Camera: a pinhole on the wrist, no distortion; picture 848 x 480 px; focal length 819.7 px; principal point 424.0 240.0 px. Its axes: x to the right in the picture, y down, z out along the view. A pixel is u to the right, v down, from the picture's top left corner.
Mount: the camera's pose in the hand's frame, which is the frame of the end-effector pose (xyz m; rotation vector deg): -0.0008 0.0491 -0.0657 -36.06 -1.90 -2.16
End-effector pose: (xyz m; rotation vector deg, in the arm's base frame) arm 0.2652 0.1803 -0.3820 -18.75 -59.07 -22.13
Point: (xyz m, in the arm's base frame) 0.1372 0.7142 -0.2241
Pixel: 435.8 249.2
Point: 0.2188 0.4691 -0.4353
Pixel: 104.3 326.7
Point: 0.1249 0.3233 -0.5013
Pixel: outside the picture
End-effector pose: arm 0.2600 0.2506 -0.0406 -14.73 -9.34 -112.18
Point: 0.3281 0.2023 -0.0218
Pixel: 676.7 45.6
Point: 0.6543 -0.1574 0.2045
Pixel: outside the picture
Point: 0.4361 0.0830 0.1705
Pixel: 812.8 248.2
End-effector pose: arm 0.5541 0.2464 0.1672 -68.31 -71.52 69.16
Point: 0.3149 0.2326 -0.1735
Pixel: 409.4 337.0
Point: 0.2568 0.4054 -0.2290
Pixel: 699.4 360.2
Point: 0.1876 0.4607 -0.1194
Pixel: 816.2 151.8
